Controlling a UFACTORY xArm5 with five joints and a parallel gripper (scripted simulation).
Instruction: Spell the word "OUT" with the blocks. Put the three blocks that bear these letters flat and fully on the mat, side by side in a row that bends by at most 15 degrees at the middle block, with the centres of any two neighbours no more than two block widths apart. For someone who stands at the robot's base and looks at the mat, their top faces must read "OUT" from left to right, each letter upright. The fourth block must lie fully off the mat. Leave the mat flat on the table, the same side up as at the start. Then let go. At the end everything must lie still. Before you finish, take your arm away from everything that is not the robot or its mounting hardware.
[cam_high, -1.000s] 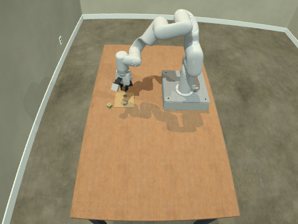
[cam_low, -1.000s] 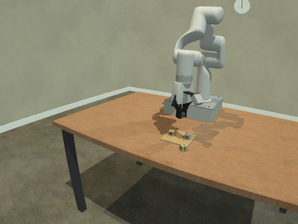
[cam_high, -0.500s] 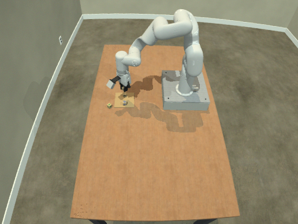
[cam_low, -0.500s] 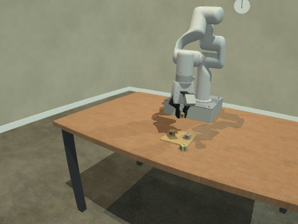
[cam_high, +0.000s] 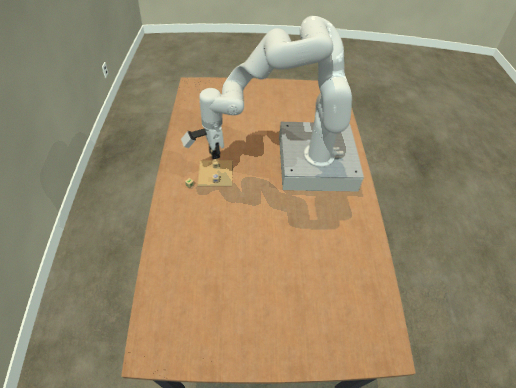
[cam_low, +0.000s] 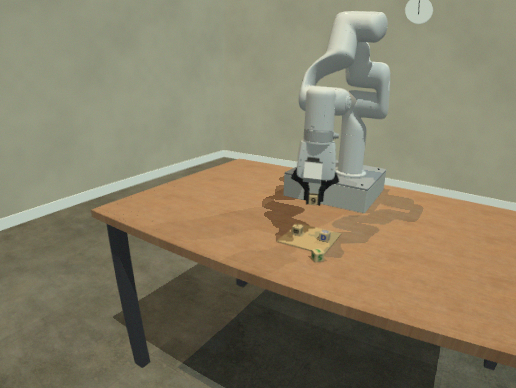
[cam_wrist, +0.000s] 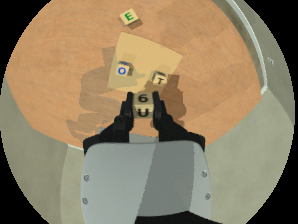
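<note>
Right now my hand is 1 cm above the U block. Also, from my hand: tan mat (12 cm below).
</note>
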